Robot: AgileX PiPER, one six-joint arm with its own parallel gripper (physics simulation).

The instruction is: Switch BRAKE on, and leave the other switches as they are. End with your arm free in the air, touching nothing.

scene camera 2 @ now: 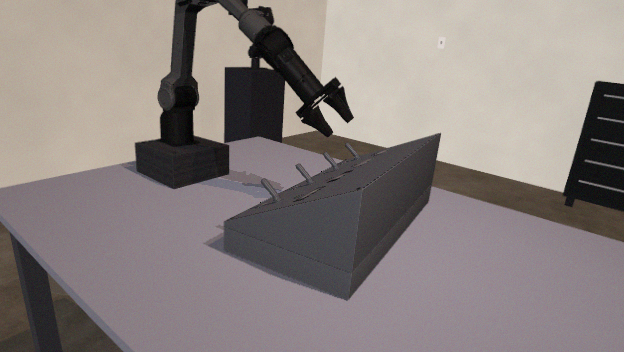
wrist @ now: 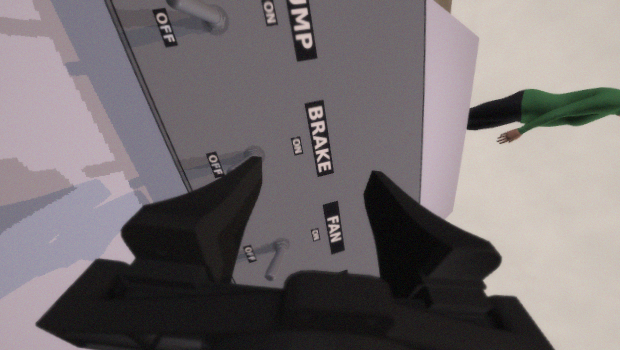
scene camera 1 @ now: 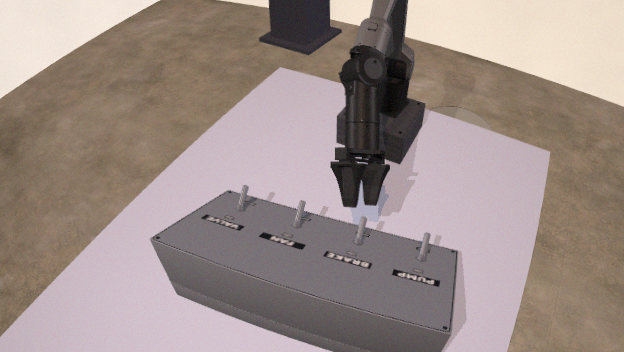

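The BRAKE lever (scene camera 1: pixel 360 231) leans towards the robot side, at the same slant as the VALVE (scene camera 1: pixel 242 198), FAN (scene camera 1: pixel 299 214) (wrist: pixel 276 260) and PUMP (scene camera 1: pixel 423 247) (wrist: pixel 200 14) levers. In the wrist view, the BRAKE lever's foot (wrist: pixel 254 151) shows beside its OFF mark (wrist: pixel 215 164); a finger hides most of the rest. My gripper (scene camera 1: pixel 360 205) (scene camera 2: pixel 340 128) (wrist: pixel 315 176) is open and empty, above the sloped panel's robot-side edge and near BRAKE in scene camera 1. It touches no lever. In scene camera 2 the labels are unreadable.
The grey switch box (scene camera 1: pixel 300 285) (scene camera 2: pixel 295 237) stands on the pale table (scene camera 1: pixel 225 150) (scene camera 2: pixel 450 290), its tall side away from the robot base (scene camera 1: pixel 405 132) (scene camera 2: pixel 182 162). A dark pedestal (scene camera 1: pixel 300 22) and a black drawer cabinet (scene camera 2: pixel 600 135) stand beyond the table.
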